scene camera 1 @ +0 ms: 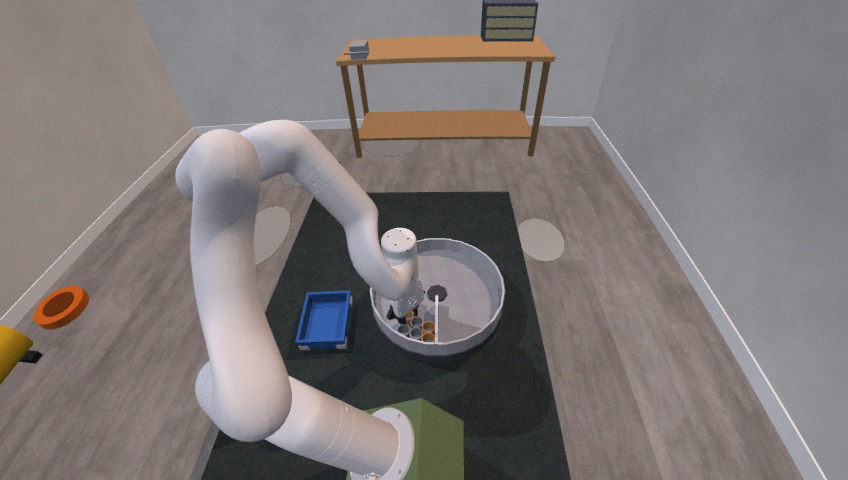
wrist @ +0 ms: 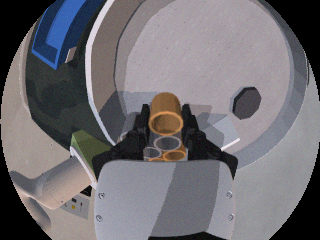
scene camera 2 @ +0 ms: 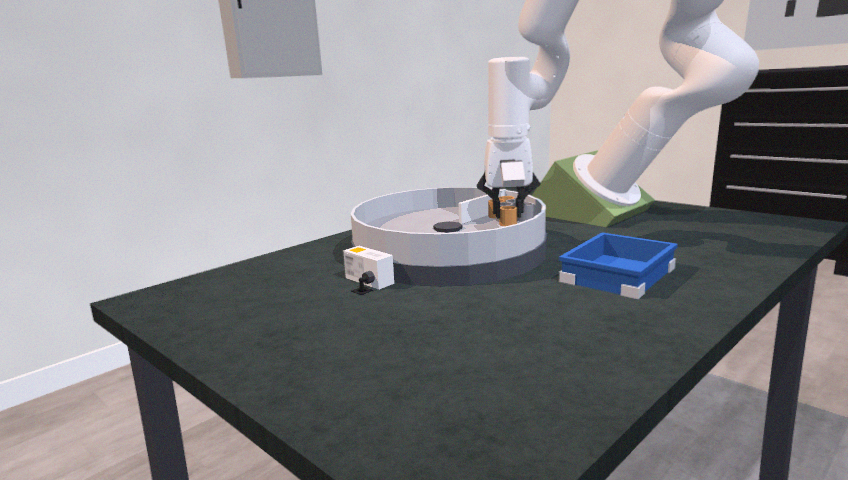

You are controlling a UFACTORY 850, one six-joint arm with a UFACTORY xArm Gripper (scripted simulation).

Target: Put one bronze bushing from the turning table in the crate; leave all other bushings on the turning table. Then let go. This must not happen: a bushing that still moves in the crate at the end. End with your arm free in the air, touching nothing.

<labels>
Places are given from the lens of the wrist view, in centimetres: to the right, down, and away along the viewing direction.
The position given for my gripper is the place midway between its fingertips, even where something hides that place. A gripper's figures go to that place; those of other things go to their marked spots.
my gripper [wrist: 165,113]: 1, -1, 14
bronze bushing [wrist: 165,103]: 0, -2, 12
</labels>
